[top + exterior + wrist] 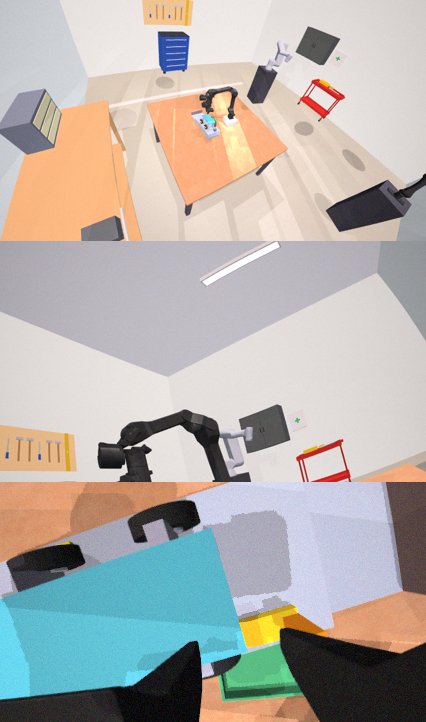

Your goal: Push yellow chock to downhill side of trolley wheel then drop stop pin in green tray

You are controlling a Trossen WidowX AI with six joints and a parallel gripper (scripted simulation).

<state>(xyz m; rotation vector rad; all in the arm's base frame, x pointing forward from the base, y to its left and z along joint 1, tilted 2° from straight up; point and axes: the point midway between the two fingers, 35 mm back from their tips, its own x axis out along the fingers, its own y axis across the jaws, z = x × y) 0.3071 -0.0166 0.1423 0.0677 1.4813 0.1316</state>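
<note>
My gripper tip is 4 cm past the red-headed stop pin, 19 cm to the right of it and 4 cm above it. Also, from my gripper tip: yellow chock 3 cm behind, 2 cm to the right, 8 cm below; trolley 9 cm to the left, 5 cm below; grey ramp 8 cm to the left, 12 cm below.
</note>
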